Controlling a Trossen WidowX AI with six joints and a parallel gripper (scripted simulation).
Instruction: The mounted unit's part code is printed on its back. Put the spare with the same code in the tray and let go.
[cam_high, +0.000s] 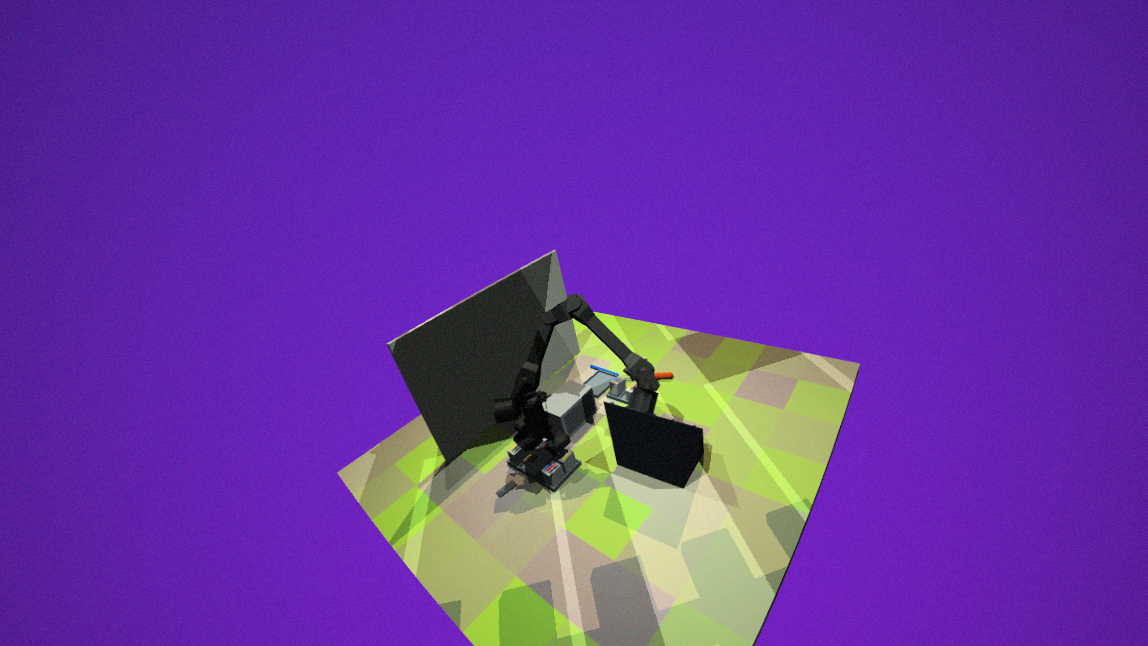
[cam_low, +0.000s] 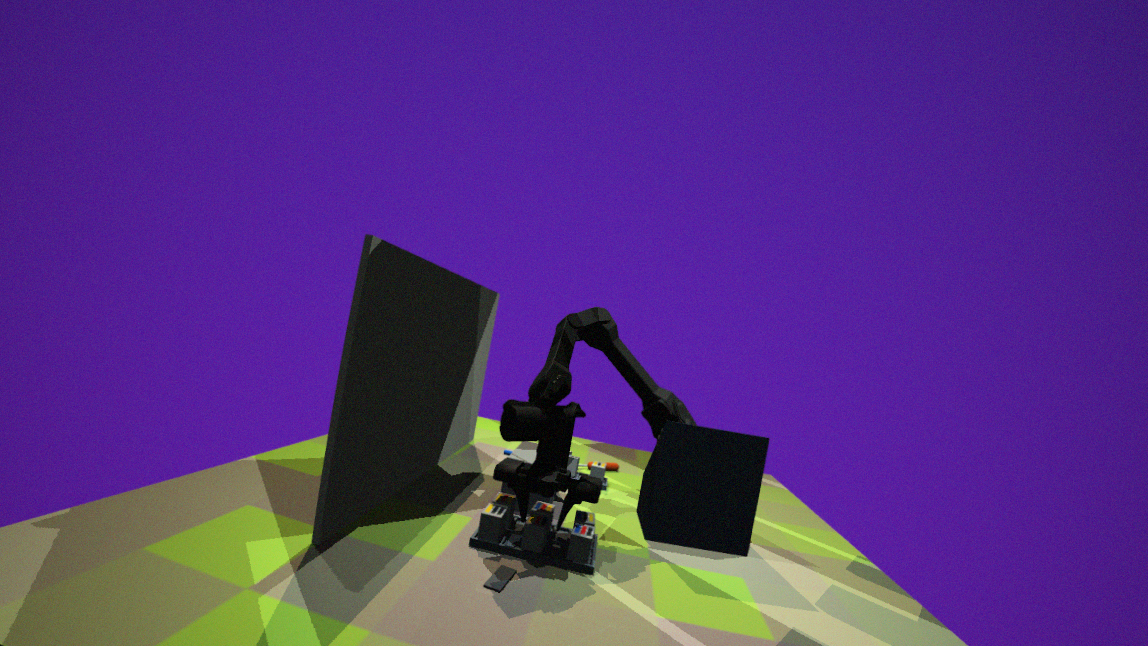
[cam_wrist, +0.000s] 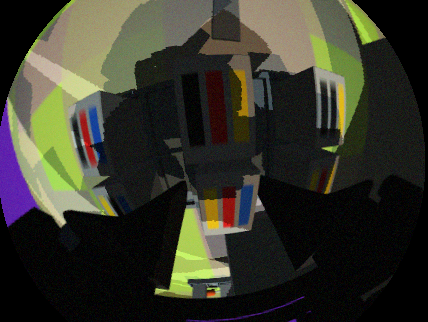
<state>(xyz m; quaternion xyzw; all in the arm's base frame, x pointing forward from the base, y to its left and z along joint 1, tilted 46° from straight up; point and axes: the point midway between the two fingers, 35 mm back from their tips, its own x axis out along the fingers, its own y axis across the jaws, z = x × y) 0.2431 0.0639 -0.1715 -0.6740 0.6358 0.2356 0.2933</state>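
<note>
Now: gripper tip 360 mm to the left of the small tray, 90 mm short of it and 10 mm above it. From my gripper tip the other things lie so: tall grey panel 300 mm ahead, 210 mm above, 150 mm to the right; then grey mounted unit 150 mm to the right, 50 mm ahead, 30 mm above; then small dark flat piece 160 mm to the left, 30 mm ahead, 20 mm below.
</note>
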